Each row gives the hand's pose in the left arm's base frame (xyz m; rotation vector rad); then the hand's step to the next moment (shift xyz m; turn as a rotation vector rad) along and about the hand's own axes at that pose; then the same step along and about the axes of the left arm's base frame.
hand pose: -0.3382 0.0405 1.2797 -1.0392 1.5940 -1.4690
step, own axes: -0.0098 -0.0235 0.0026 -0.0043 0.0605 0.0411
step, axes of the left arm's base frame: 0.0085 0.0073 0.0230 0.0337 -0.0116 -0.0640
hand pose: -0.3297 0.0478 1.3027 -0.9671 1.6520 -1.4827
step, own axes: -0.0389 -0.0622 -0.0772 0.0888 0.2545 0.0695
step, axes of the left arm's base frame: -0.0449 0.0665 0.0701 0.0004 -0.0946 -0.2618
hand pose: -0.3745 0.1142 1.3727 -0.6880 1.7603 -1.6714
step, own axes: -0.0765 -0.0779 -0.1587 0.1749 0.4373 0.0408
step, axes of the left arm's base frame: -0.0673 0.1585 0.0864 -0.0720 -0.1253 -0.4501
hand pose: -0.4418 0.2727 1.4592 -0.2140 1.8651 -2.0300
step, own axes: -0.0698 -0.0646 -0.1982 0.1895 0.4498 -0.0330
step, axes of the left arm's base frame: -0.0177 0.2130 0.0514 -0.1097 -0.0630 -0.4726
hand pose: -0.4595 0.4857 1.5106 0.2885 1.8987 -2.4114
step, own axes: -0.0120 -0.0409 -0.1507 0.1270 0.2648 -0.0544
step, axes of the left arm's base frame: 0.0218 0.1549 0.0075 -0.0759 -0.0022 -0.2889
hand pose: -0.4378 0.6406 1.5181 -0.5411 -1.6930 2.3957
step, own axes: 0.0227 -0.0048 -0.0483 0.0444 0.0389 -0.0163
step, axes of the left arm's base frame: -0.0030 0.0516 -0.0143 -0.0317 0.0155 -0.0500
